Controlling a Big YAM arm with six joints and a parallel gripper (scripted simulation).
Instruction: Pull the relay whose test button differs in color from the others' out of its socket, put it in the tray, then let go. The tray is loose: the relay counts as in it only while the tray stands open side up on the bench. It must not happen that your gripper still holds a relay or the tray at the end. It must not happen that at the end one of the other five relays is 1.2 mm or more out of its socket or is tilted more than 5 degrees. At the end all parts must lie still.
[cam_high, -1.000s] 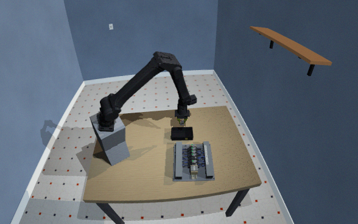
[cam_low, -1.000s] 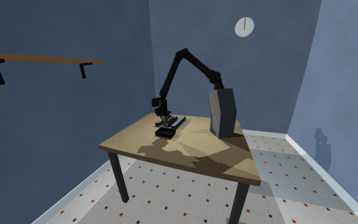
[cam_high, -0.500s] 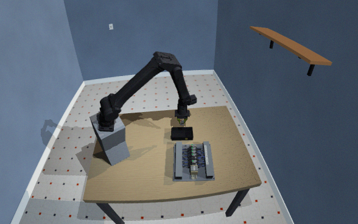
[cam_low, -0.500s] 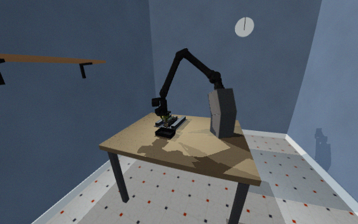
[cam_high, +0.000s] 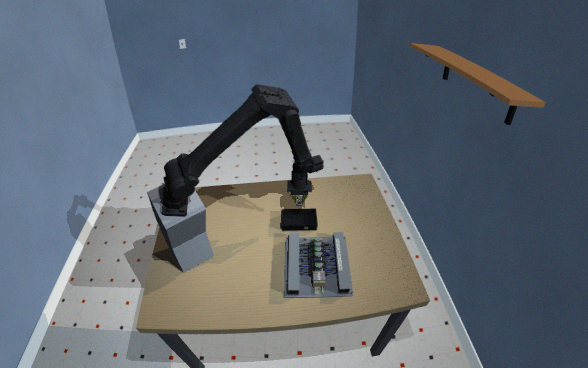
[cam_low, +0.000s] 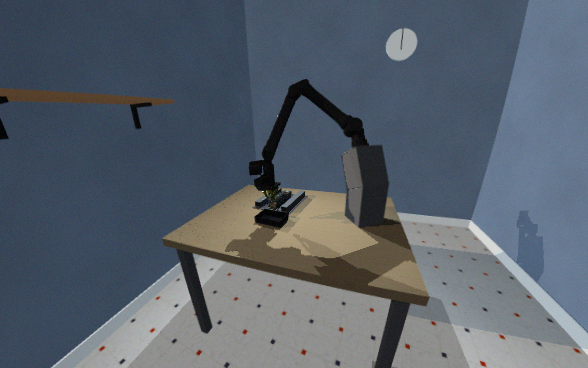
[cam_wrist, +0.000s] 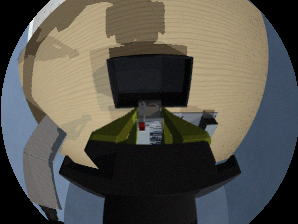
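My hand is 120 mm above the black tray. Round my hand: relay right at my hand.
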